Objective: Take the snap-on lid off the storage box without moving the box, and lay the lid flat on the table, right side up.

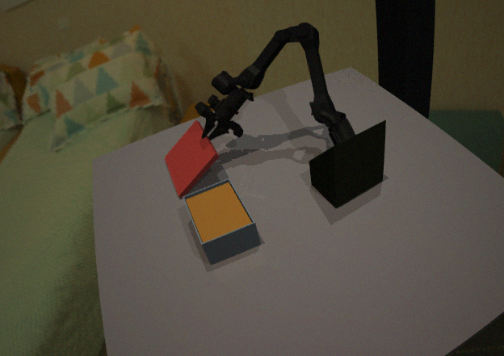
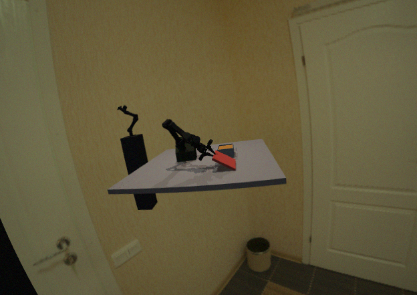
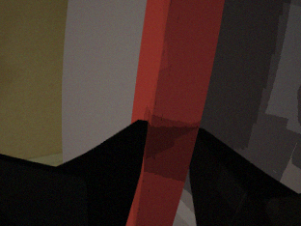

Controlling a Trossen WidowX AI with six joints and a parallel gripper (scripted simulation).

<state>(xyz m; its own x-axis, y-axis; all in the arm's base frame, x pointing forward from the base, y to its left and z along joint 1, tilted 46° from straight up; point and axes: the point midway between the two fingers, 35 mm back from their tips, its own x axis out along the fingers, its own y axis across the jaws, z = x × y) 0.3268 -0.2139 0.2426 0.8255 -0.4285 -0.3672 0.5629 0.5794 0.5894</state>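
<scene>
Right now the lid is 7 cm ahead of my gripper tip and 4 cm below it. Also, from my gripper tip: storage box 33 cm to the left, 7 cm ahead, 6 cm below.
</scene>
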